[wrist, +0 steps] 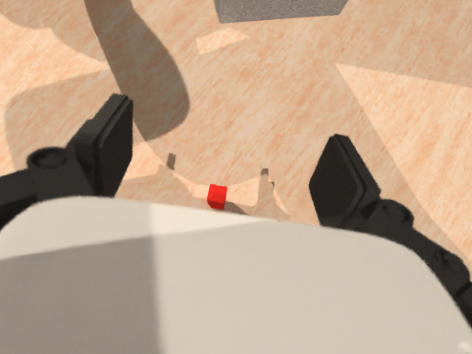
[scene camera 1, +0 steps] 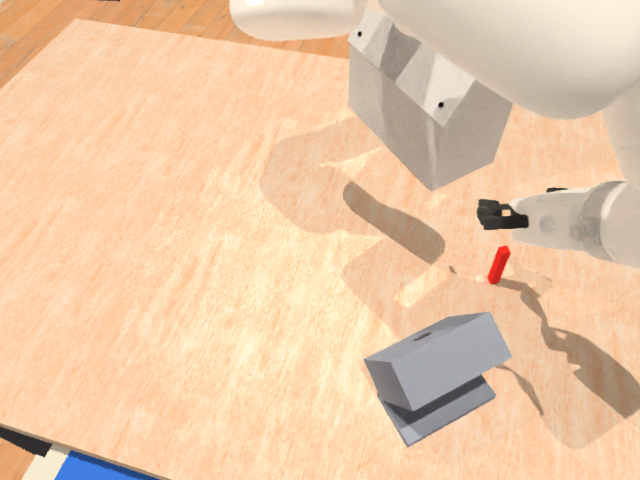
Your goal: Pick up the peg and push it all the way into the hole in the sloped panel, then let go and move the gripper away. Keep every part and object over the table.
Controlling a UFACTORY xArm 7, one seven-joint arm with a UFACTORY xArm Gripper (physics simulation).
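Frame: origin at the arm's base, x ahead, y left, z up, level; millimetres.
Where they show: gripper, fingertip midpoint: [wrist: 229,144] [scene camera 1: 515,205].
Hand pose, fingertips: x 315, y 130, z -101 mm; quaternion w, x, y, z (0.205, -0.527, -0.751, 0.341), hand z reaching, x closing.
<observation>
After its pixels a point has its place.
The red peg [scene camera 1: 498,265] @[x 336, y 134, z -204 mm] [wrist: 217,196] @[x 331, y 136, z -176 mm] stands upright on the table, apart from the sloped panel. In the wrist view its end shows low in the gap between the fingers, beside the edge of the pale gripper body. The grey sloped panel [scene camera 1: 454,361] @[x 517, y 59, z -135 mm] stands at the lower right in the scene view, with a dark hole in its upper face; the hole's inside is not visible. My gripper [scene camera 1: 518,200] @[x 315, y 130, z -101 mm] [wrist: 229,144] @[x 315, y 130, z -101 mm] is wide open and empty, raised above the table and the peg. In the scene view its far finger is mostly hidden.
A big grey block [scene camera 1: 395,111] @[x 69, y -26, z -167 mm] [wrist: 282,10] @[x 122, y 99, z -242 mm] stands at the back, behind the peg. The pale arm [scene camera 1: 558,56] @[x 493, y 50, z 220 mm] covers the upper right of the scene view. The wooden table [scene camera 1: 155,217] @[x 270, y -403, z -256 mm] reaches far left; its front edge shows at the lower left.
</observation>
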